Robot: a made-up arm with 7 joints.
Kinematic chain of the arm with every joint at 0, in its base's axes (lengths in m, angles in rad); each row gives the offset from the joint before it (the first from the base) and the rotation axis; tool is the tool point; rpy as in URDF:
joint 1: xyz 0 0 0.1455 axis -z
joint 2: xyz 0 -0.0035 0.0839 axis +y
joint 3: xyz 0 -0.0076 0.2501 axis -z
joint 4: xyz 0 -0.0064 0.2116 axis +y
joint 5: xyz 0 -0.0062 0.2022 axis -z
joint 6: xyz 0 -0.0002 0.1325 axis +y
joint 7: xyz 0 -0.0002 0.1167 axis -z
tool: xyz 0 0 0 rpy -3.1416 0 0
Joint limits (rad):
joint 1: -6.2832..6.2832
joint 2: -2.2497..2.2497
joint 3: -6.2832..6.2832
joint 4: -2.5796..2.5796
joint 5: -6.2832..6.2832
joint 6: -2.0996..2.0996
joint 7: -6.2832..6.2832
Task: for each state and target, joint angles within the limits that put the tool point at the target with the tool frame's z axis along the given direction. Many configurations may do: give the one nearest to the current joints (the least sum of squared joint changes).
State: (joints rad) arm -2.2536 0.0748 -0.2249 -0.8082 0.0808 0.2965 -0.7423
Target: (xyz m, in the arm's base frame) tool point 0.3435 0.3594 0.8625 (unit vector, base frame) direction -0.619 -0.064 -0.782
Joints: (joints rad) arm -1.4720 0.8814 -0.8534 -1.0247 0.0663 0.0902 -0.7423
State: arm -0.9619 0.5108 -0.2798 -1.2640 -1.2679 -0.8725 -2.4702
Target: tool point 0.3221 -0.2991 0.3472 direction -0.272 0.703 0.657
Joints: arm -0.2765 1.0788 -1.2879 -2.1252 -1.6681 -0.9291 -2.4702
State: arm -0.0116 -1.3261 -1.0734 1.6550 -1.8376 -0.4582 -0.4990
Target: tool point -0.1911 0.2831 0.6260 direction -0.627 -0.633 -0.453
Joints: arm -0.1755 -1.0422 -0.9996 1.8580 -1.9538 -0.3990 -0.4990
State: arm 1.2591 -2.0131 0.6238 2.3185 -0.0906 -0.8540 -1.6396
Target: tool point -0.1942 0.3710 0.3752 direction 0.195 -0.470 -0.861
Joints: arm 1.3278 -2.2211 0.2606 2.2574 0.3325 -0.5892 -1.6396
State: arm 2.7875 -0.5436 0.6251 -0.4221 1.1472 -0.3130 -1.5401
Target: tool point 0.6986 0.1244 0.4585 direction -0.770 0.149 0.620
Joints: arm 2.9357 -0.6913 0.0335 -1.0412 0.4967 -0.6056 -1.5401
